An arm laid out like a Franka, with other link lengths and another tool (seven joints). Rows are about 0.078 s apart.
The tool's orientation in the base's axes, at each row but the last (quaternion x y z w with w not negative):
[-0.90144, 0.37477, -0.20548, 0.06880]
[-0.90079, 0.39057, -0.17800, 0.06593]
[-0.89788, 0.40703, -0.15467, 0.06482]
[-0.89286, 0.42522, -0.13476, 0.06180]
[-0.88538, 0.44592, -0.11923, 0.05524]
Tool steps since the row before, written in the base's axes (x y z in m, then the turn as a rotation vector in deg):
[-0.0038, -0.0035, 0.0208, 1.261, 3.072, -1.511]
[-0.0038, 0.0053, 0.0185, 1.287, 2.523, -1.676]
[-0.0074, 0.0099, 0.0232, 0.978, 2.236, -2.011]
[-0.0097, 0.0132, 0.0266, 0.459, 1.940, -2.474]
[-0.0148, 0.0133, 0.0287, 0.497, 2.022, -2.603]
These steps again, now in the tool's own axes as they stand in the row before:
[0.0067, -0.0008, -0.0203, -1.844, -2.576, 1.809]
[-0.0013, -0.0058, -0.0187, -1.473, -2.175, 1.983]
[-0.0068, -0.0069, -0.0244, -1.525, -1.684, 2.200]
[-0.0111, -0.0071, -0.0283, -1.694, -1.008, 2.492]
[-0.0145, -0.0023, -0.0317, -1.759, -1.060, 2.625]

